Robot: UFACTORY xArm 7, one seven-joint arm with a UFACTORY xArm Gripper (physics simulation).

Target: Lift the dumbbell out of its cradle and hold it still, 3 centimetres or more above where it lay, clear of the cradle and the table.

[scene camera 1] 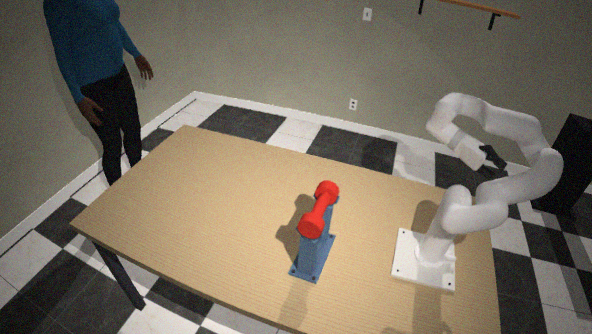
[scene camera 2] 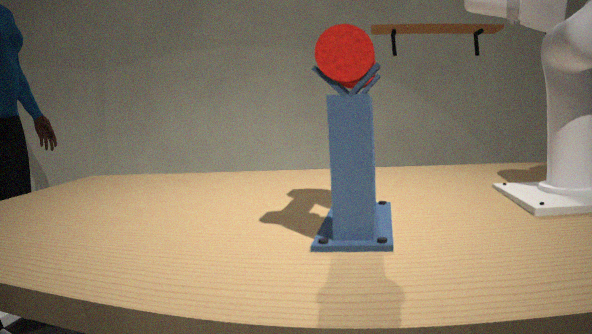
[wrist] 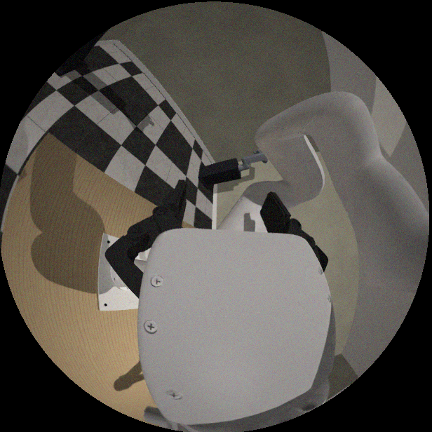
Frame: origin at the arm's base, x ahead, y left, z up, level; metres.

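Seen in the pictures: gripper, fingertip midpoint: [scene camera 1: 498, 172]; arm's base at its link origin: [scene camera 1: 430, 254] [scene camera 2: 569, 189].
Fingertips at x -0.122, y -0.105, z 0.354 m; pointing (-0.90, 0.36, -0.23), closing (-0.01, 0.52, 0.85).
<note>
Pixels of each thing's top centre, then the offset from my fingertips to it. Level surfaces: height alone.
- red dumbbell at its top centre: [scene camera 2: 348, 37] [scene camera 1: 320, 199] 0.533 m ahead, 0.250 m left, 0.094 m down
- blue cradle at its top centre: [scene camera 2: 351, 70] [scene camera 1: 319, 211] 0.533 m ahead, 0.250 m left, 0.142 m down
- table at its surface level: 0.364 m down
The red dumbbell [scene camera 1: 322, 204] [scene camera 2: 344, 53] lies level across the top of the blue cradle [scene camera 1: 311, 257] [scene camera 2: 352, 165], its near end resting in a V-shaped holder. The cradle stands upright on the table [scene camera 1: 200, 200] [scene camera 2: 175, 260] [wrist: 55, 325]. My gripper [scene camera 1: 504, 170] [wrist: 227, 196] is open and empty, its black fingers wide apart. It is in the air at the right in scene camera 1, beyond the robot's base and far from the dumbbell. The gripper does not show in scene camera 2, and the dumbbell does not show in the wrist view.
The arm's white base plate [scene camera 1: 406, 265] [scene camera 2: 560, 206] [wrist: 112, 302] is on the table, right of the cradle. A person [scene camera 1: 87, 45] [scene camera 2: 10, 75] stands beyond the table's left side. A black cabinet [scene camera 1: 570, 160] stands on the floor at the right. A wooden shelf [scene camera 2: 435, 28] is on the wall.
</note>
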